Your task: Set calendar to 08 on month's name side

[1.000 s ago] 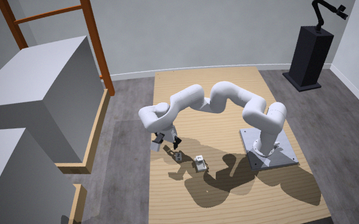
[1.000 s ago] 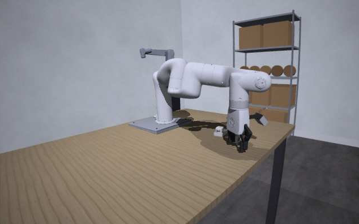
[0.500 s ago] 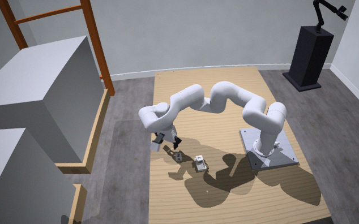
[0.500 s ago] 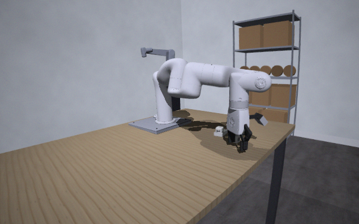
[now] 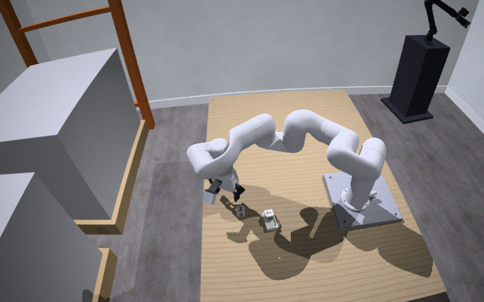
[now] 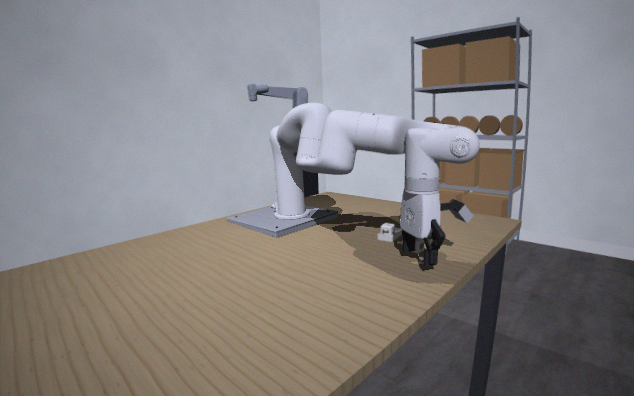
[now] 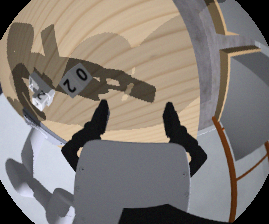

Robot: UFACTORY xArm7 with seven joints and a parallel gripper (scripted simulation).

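Right now my hand is 9 cm to the right of the white digit cube, 4 cm past it and 1 cm above it. Round my hand: white tray (16 cm to the left, 14 cm behind, 2 cm below).
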